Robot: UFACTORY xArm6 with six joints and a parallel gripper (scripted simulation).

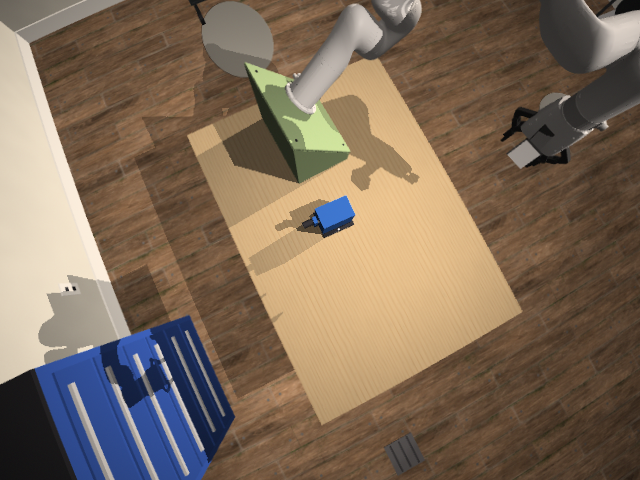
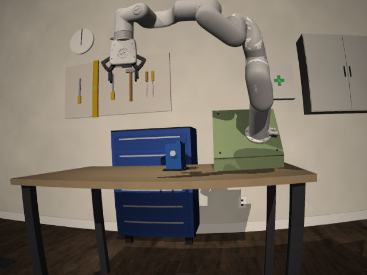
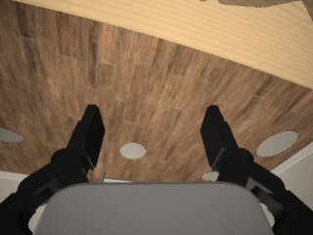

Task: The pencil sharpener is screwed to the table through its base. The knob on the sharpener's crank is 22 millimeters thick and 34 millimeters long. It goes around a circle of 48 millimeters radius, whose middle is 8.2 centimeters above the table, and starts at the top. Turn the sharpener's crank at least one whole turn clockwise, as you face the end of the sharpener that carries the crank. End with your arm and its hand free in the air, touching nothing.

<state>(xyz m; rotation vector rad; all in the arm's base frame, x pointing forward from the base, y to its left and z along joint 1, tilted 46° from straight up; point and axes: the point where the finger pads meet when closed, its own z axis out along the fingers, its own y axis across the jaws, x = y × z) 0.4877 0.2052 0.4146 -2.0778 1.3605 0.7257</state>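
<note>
Now: hand 5 cm past the dark crank knob, 57 cm to the left of it and 23 cm above it. From my hand the other things lie so: crank 5 cm behind, 56 cm to the right, 24 cm below.
</note>
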